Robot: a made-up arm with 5 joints.
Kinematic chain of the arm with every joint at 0, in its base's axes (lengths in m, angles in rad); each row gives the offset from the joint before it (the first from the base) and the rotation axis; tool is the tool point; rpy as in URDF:
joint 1: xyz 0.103 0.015 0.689 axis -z
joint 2: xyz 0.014 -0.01 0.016 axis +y
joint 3: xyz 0.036 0 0.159 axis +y
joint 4: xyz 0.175 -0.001 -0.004 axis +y
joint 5: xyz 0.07 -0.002 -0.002 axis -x
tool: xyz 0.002 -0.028 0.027 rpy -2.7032 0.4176 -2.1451
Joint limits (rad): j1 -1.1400..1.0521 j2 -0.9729..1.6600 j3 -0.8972..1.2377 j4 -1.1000..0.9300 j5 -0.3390..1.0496
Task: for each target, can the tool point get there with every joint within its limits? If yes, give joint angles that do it. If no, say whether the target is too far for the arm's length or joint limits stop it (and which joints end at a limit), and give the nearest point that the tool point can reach.
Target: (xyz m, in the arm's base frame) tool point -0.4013 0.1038 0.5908
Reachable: no: too far | nearest point 0.0152 0.0305 0.6122 | short by 0.423 m
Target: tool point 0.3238 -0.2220 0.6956
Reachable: yes | joints 0.6976 0.4371 0.2166 0.0783 0.0438
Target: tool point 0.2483 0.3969 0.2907
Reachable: no: too far | nearest point 0.2353 0.2944 0.4413 | short by 0.183 m
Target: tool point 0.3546 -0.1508 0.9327
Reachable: yes | joints 0.4833 0.0455 -0.4266 0.6953 0.3537
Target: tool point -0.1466 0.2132 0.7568
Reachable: no: joint limits stop it (at a limit: joint 2, joint 3, joint 4) | nearest point -0.0713 0.1534 0.9686 | short by 0.233 m
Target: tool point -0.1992 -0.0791 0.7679
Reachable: no: joint limits stop it (at a limit: joint 2, joint 3, joint 4) | nearest point -0.1095 -0.0512 0.9686 | short by 0.222 m
